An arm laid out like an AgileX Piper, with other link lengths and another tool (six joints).
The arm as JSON. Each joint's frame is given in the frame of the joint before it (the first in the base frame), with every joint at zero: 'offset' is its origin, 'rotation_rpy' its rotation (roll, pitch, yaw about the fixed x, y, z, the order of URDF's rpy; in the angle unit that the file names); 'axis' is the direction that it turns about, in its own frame. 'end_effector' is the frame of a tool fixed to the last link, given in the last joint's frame.
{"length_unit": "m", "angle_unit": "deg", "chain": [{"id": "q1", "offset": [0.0, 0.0, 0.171], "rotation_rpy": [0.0, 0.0, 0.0], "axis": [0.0, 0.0, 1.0]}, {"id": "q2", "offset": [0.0, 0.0, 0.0], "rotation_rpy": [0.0, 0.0, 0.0], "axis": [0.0, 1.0, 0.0]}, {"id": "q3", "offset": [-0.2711, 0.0, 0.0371], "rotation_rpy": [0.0, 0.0, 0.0], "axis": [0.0, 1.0, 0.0]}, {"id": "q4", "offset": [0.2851, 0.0, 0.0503], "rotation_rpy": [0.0, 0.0, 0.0], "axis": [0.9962, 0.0, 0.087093]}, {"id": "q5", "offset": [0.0, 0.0, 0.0], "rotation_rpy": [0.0, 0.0, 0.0], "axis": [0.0, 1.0, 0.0]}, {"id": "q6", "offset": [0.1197, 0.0, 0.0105], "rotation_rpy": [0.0, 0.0, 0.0], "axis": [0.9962, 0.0, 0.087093]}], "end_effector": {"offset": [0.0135, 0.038, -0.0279], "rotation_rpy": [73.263, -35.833, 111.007]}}
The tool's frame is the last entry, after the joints.
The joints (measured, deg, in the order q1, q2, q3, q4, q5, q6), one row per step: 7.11, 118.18, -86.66, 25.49, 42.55, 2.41; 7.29, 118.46, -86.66, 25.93, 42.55, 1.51; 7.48, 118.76, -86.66, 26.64, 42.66, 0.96; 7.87, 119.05, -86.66, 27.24, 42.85, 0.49; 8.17, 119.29, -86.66, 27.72, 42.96, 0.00; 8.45, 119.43, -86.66, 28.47, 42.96, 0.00; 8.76, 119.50, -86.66, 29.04, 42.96, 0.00; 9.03, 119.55, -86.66, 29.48, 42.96, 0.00; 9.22, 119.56, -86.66, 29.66, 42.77, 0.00; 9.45, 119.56, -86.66, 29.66, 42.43, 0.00; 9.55, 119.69, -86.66, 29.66, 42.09, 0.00; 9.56, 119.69, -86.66, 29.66, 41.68, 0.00; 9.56, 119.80, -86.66, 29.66, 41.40, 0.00; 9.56, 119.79, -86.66, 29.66, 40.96, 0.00
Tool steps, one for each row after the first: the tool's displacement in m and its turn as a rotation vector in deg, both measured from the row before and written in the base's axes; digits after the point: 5 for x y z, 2 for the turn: -0.00081, 0.00180, -0.00205, 0.04, 0.02, 0.77; -0.00074, 0.00241, -0.00174, 0.41, 0.29, 0.39; -0.00144, 0.00385, -0.00178, 0.35, 0.36, 0.60; -0.00113, 0.00293, -0.00151, 0.24, 0.22, 0.55; -0.00038, 0.00328, -0.00014, 0.64, 0.23, -0.07; -0.00056, 0.00324, 0.00020, 0.49, 0.14, 0.04; -0.00053, 0.00273, 0.00019, 0.38, 0.11, 0.06; 0.00000, 0.00168, 0.00019, 0.14, -0.14, 0.02; 0.00014, 0.00168, 0.00005, -0.03, -0.30, 0.08; 0.00051, 0.00068, -0.00101, -0.05, -0.18, -0.05; 0.00092, -0.00004, 0.00006, -0.03, -0.37, -0.17; 0.00065, -0.00008, -0.00085, -0.04, -0.14, -0.12; 0.00102, -0.00014, 0.00016, -0.04, -0.40, -0.19
